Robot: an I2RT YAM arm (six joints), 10 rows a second.
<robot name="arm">
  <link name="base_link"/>
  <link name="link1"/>
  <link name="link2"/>
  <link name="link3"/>
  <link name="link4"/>
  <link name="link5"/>
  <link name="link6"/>
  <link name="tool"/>
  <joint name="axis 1" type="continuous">
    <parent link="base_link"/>
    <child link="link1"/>
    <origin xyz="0 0 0.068"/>
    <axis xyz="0 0 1"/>
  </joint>
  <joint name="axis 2" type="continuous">
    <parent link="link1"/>
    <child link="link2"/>
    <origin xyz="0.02 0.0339 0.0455"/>
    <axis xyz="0 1 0"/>
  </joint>
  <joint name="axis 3" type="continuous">
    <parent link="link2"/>
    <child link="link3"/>
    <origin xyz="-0.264 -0.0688 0"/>
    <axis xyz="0 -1 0"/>
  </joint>
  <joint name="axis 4" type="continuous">
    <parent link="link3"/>
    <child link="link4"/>
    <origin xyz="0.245 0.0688 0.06"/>
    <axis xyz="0 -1 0"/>
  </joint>
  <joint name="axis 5" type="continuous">
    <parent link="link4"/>
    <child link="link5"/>
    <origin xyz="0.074 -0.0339 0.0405"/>
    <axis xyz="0 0 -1"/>
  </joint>
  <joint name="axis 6" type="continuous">
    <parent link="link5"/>
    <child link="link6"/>
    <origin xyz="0.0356 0 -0.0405"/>
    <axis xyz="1 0 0"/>
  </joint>
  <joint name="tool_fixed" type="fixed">
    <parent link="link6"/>
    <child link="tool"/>
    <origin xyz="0 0 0" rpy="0 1.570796 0"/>
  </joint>
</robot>
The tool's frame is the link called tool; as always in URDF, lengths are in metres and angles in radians. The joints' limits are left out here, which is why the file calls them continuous.
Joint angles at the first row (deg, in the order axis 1, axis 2, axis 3, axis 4, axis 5, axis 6):
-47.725, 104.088, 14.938, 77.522, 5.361, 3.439
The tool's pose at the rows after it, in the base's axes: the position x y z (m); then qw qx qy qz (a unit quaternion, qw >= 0):
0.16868 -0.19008 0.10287 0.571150 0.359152 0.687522 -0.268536
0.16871 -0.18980 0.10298 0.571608 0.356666 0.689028 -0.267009
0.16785 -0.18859 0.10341 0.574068 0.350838 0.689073 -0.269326
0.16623 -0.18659 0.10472 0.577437 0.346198 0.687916 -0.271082
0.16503 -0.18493 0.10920 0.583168 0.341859 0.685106 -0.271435
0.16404 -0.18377 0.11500 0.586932 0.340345 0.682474 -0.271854
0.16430 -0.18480 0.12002 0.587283 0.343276 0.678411 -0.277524
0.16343 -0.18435 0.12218 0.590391 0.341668 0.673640 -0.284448
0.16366 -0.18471 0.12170 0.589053 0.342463 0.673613 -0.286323
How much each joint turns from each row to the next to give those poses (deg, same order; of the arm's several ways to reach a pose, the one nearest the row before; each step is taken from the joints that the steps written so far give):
0.002, 0.009, -0.221, 0.080, -0.426, -0.011
-0.002, -0.095, -0.040, -0.083, -0.353, -0.142
0.002, 0.019, -0.393, 0.893, -0.274, -0.575
-0.001, -0.424, -0.632, 0.777, -0.242, -0.373
0.000, -1.642, -0.458, -0.382, -0.368, -0.131
-0.006, -2.436, -0.231, -1.663, -0.119, 0.038
-0.006, -1.811, 0.365, -1.774, 0.764, -0.011
-0.010, -0.411, -0.234, 0.694, 0.481, -0.376
0.022, 0.236, 0.085, 0.090, 0.272, -0.099

